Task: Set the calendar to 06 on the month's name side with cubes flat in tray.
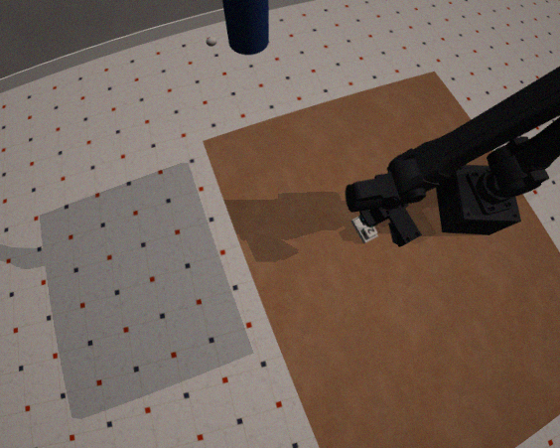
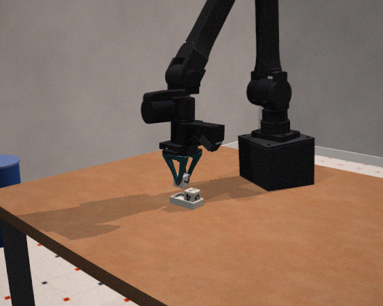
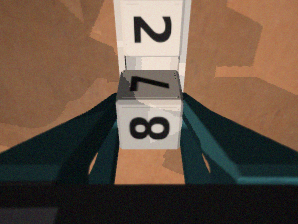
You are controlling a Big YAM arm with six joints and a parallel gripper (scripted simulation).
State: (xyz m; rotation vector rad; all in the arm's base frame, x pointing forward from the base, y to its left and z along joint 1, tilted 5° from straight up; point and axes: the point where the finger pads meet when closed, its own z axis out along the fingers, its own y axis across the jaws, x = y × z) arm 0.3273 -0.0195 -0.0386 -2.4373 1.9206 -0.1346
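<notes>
Right now my hand is 10 mm above the white digit cube. Round my hand: white tray (20 mm to the left, 50 mm below).
</notes>
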